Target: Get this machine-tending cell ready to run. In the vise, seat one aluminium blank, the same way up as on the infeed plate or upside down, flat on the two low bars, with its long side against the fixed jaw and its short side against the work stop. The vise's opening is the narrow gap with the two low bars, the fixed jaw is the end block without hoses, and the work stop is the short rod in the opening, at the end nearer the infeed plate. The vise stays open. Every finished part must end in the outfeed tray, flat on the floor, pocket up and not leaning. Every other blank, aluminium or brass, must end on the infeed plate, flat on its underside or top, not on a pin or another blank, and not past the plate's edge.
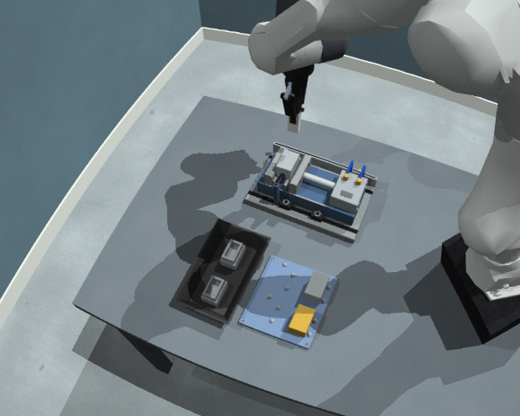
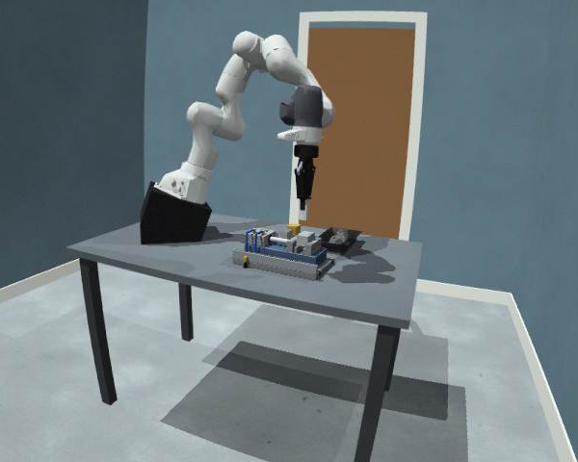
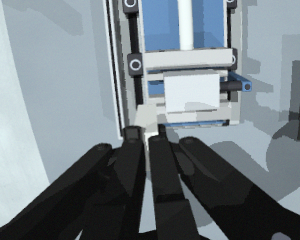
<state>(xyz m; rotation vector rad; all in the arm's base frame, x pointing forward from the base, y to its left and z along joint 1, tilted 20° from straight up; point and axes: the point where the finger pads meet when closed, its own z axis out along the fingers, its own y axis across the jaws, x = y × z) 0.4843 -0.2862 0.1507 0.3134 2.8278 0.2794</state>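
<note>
Right now the fixed jaw is 13 cm below my hand, 4 cm to the left of it and 3 cm ahead of it. The rest, counted from my hand: vise: 17 cm below, 6 cm to the left, 6 cm behind; vise hose block: 16 cm behind, 13 cm below, 8 cm to the left; moving jaw: 13 cm below, 5 cm to the left, 3 cm behind.
</note>
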